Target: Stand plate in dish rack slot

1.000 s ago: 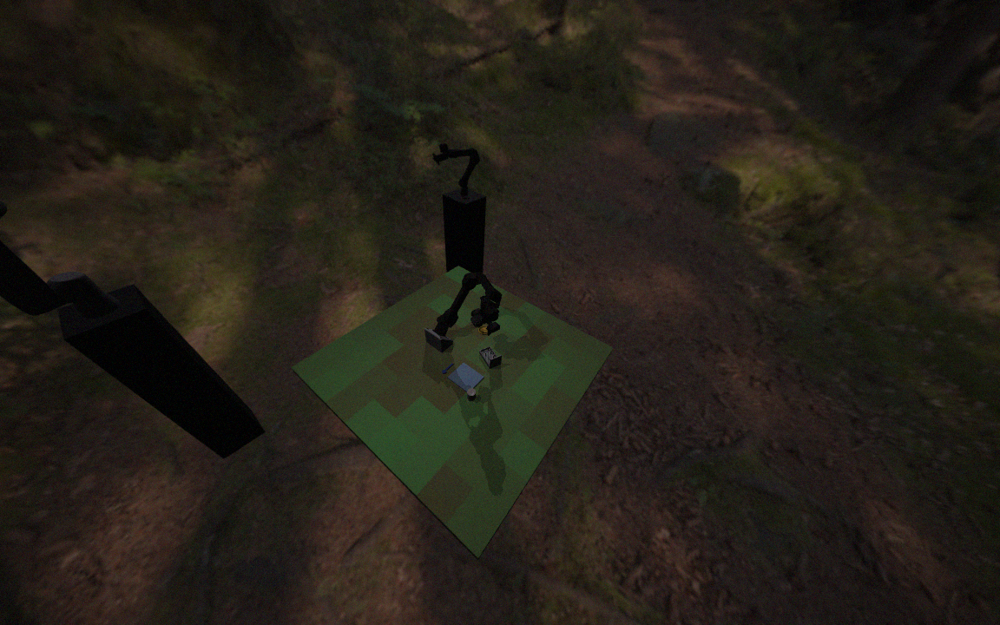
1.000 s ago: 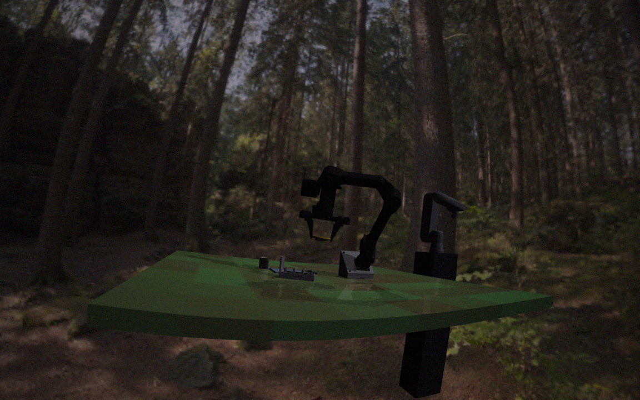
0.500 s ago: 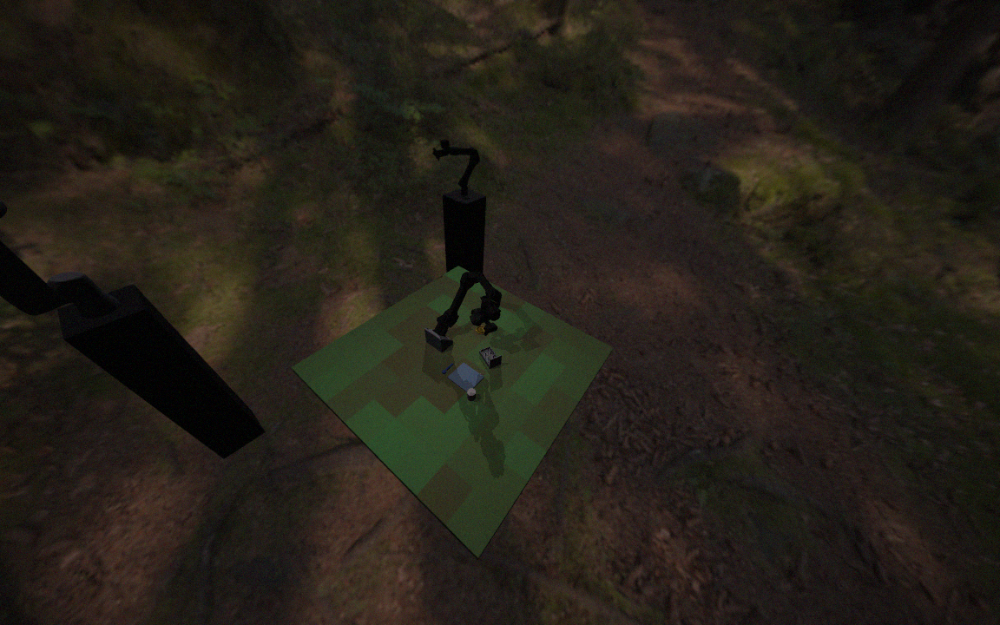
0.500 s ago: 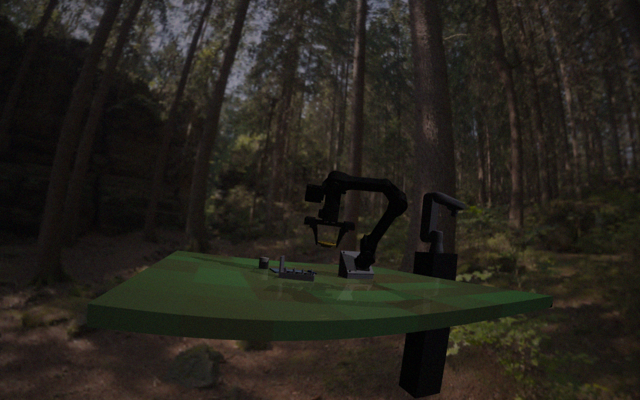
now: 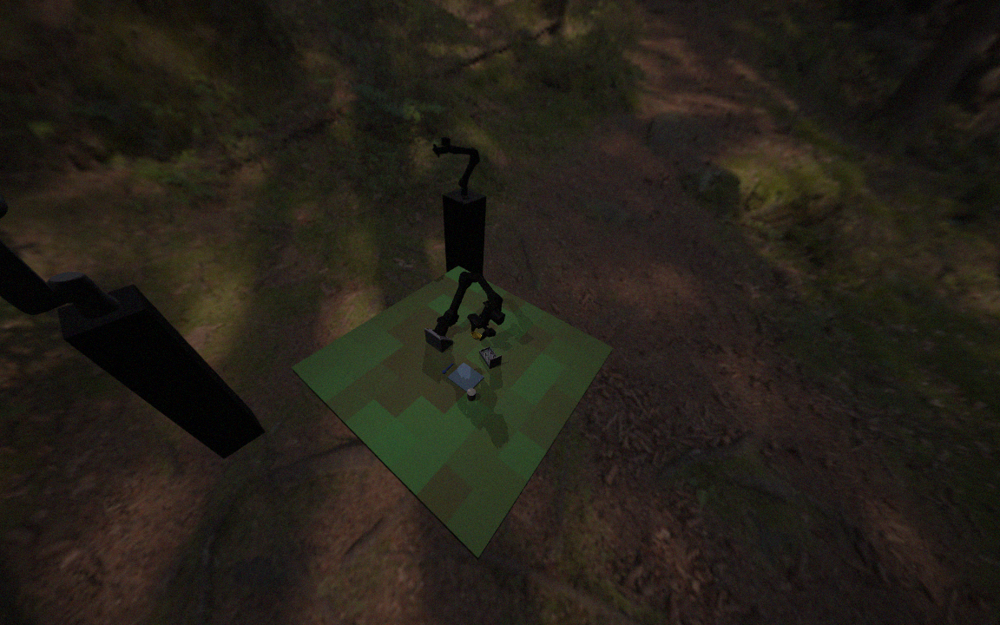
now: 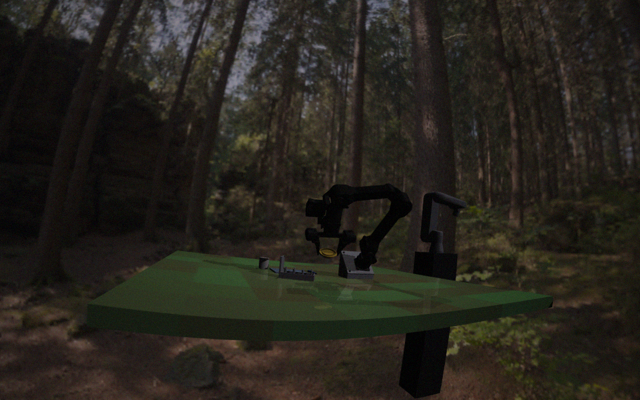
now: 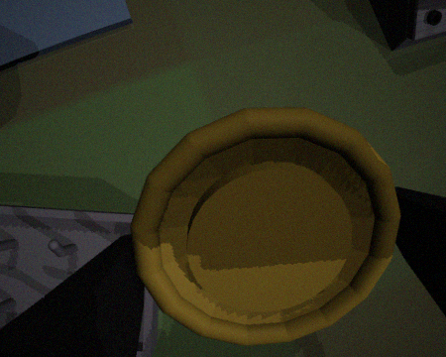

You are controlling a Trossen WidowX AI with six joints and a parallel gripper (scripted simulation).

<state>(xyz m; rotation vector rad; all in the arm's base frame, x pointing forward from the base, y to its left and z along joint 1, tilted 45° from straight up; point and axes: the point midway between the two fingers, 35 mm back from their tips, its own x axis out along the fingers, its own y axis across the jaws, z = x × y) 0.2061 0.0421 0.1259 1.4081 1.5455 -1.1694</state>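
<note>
Now: gripper tip 110 mm short of the dish rack and 70 mm above it. Round my gripper tip: blue mat 190 mm to the right, 110 mm ahead, 100 mm below; yellow plate 10 mm above; small cup 250 mm to the right, 210 mm ahead, 70 mm below.
</note>
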